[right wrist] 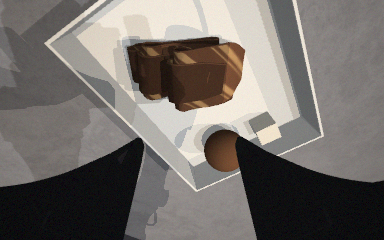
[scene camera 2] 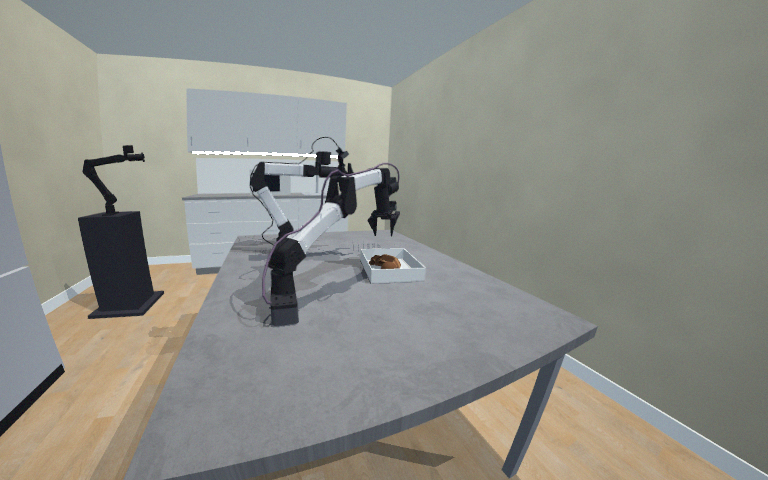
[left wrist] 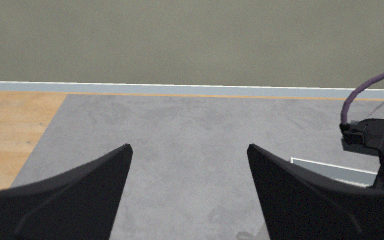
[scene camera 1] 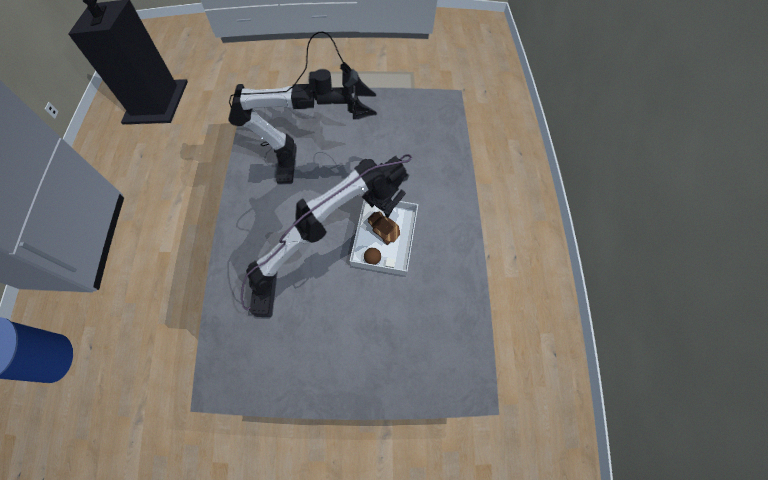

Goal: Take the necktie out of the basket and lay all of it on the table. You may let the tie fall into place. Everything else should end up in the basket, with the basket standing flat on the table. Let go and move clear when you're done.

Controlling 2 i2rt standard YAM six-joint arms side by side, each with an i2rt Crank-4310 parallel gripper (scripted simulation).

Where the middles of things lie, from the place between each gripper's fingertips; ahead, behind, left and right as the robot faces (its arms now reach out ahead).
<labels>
The white basket (scene camera 1: pixel 404 214) lies 2 cm ahead of my right hand, 4 cm to the right of it and 13 cm below it. Also, from my right hand: brown ball (right wrist: pixel 219 150): 2 cm behind, 14 cm to the right, 11 cm below.
The white basket lies 6 cm ahead of my left hand, 36 cm to the right of it and 35 cm below it. From my left hand the other things lie so: brown ball 2 cm ahead, 45 cm to the right, 33 cm below.
</labels>
